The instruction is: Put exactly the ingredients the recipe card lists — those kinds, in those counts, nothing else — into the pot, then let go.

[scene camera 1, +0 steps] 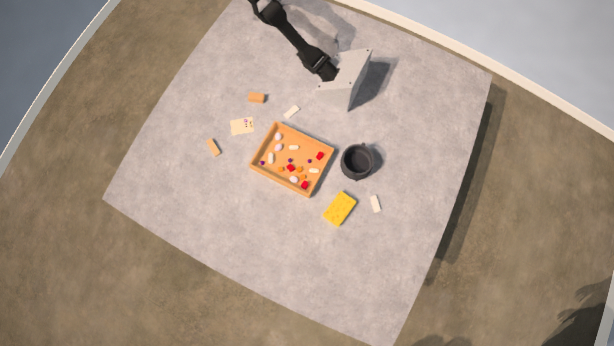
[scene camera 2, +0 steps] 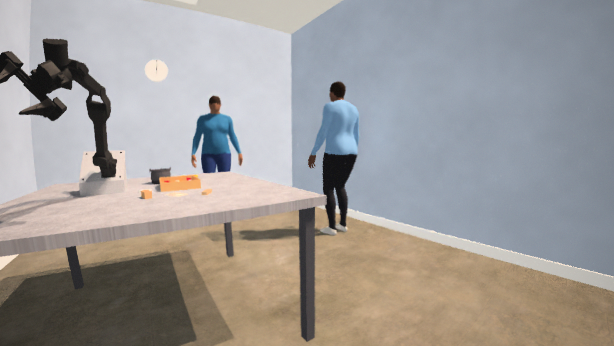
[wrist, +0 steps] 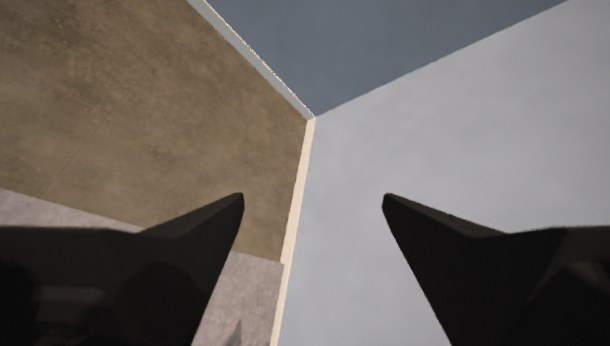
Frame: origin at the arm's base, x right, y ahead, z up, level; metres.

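Seen in the pictures: gripper, fingertip midpoint: [scene camera 2: 4, 99] [wrist: 314, 200]; arm's base at its link origin: [scene camera 1: 331, 75] [scene camera 2: 108, 172].
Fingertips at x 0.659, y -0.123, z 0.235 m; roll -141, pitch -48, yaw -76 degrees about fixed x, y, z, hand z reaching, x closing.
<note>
Offsets run from my fingertips to a thing's top centre. Level surfaces: height alone.
The recipe card @[dx -0.422, dy +0.433, dz -0.337 m] [scene camera 1: 237, 128] [scene camera 2: 177, 195] lies left of the tray, with small purple and orange-brown marks too small to count surely. The orange tray @[dx -0.666, dy +0.471, dz -0.293 m] [scene camera 1: 280, 182] [scene camera 2: 180, 185] holds three red cubes @[dx -0.754, dy +0.413, dz -0.312 m] [scene camera 1: 320, 156], three purple balls @[dx -0.728, dy +0.448, dz -0.318 m] [scene camera 1: 309, 161], three small orange cubes @[dx -0.648, dy +0.525, dz -0.317 m] [scene camera 1: 280, 169], three cream cylinders @[dx -0.651, dy +0.426, dz -0.315 m] [scene camera 1: 293, 147] and three pale lilac egg-shaped pieces @[dx -0.578, dy +0.415, dz -0.308 m] [scene camera 1: 278, 136]. The dark pot @[dx -0.890, dy +0.384, dz -0.243 m] [scene camera 1: 357, 162] [scene camera 2: 160, 176] stands right of the tray in scene camera 1; no ingredient shows in its visible inside. My gripper [wrist: 314, 200] is open and empty, raised high and pointed away from tray and pot.
A yellow sponge @[dx -0.907, dy +0.561, dz -0.308 m] [scene camera 1: 339, 209] lies below the pot in scene camera 1. Two tan blocks @[dx -0.416, dy +0.303, dz -0.308 m] [scene camera 1: 256, 97] @[dx -0.366, dy +0.564, dz -0.323 m] [scene camera 1: 213, 147] lie near the card. White blocks @[dx -0.573, dy +0.295, dz -0.326 m] [scene camera 1: 291, 111] @[dx -1.019, dy +0.483, dz -0.326 m] [scene camera 1: 375, 203] lie above the tray and beside the sponge. Two people [scene camera 2: 216, 132] [scene camera 2: 341, 127] stand beyond the table @[dz -0.338 m] [scene camera 2: 270, 195].
</note>
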